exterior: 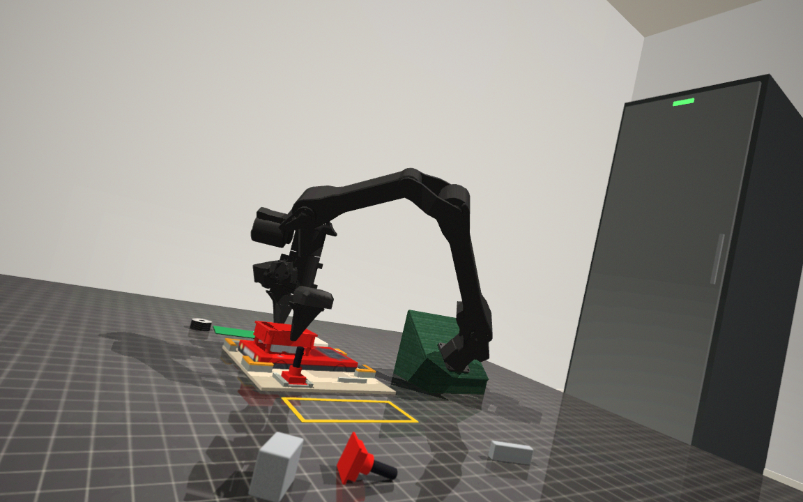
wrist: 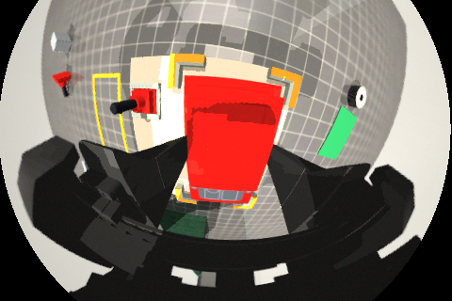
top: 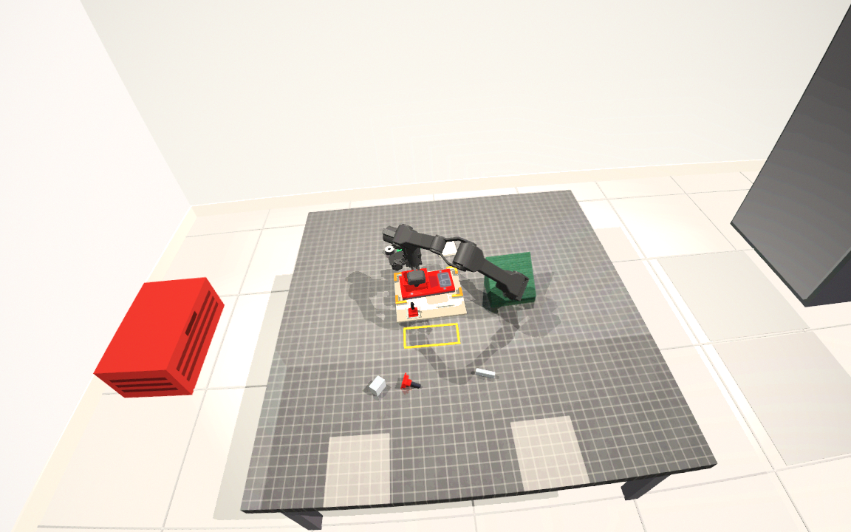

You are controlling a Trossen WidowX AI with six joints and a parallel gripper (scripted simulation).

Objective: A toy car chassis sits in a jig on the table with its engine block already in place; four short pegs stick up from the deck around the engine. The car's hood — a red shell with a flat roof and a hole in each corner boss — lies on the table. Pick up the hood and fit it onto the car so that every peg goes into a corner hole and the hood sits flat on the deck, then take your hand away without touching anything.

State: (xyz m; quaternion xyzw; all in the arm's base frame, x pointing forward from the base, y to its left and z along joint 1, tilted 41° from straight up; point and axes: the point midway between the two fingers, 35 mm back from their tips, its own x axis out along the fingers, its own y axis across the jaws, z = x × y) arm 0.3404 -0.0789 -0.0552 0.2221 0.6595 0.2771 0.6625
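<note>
Now: the red hood 1 cm above my gripper tip. Also, from my gripper tip: green strip 22 cm to the right, 5 cm below, 2 cm ahead; grey engine block 3 cm below; cream jig 4 cm below, 4 cm behind, 2 cm to the left.
</note>
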